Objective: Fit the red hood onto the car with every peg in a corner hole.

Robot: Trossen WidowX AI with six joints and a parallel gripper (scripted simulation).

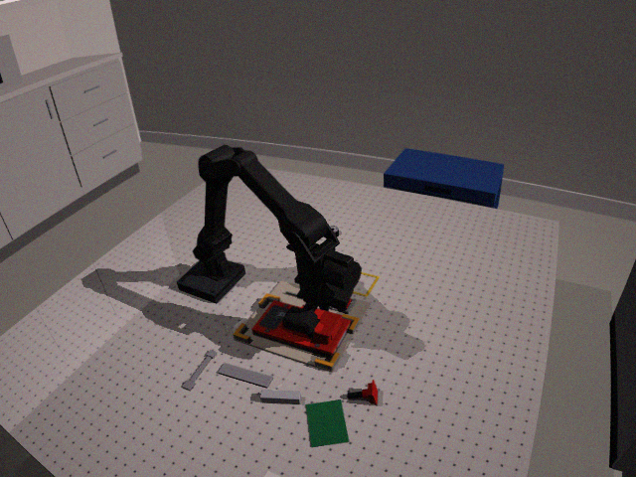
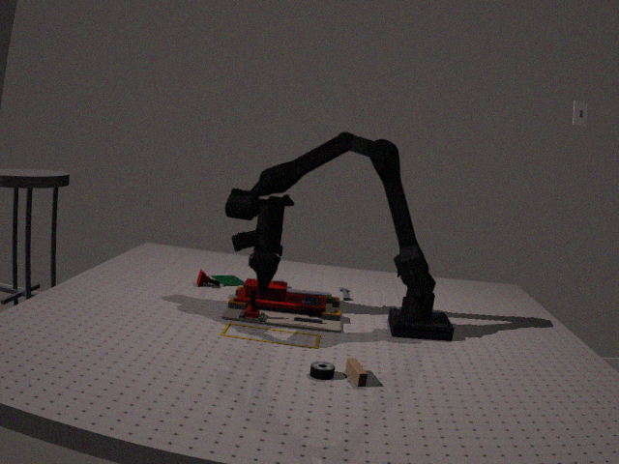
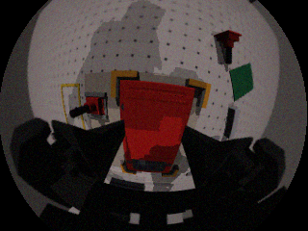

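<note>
My gripper tip is 1 cm past the red hood and 1 cm below it. Round my gripper tip: wooden block (25 cm behind, 37 cm to the left, 2 cm below); grey engine block (1 cm behind, 1 cm below); green card (14 cm ahead, 19 cm to the right, 3 cm below).
</note>
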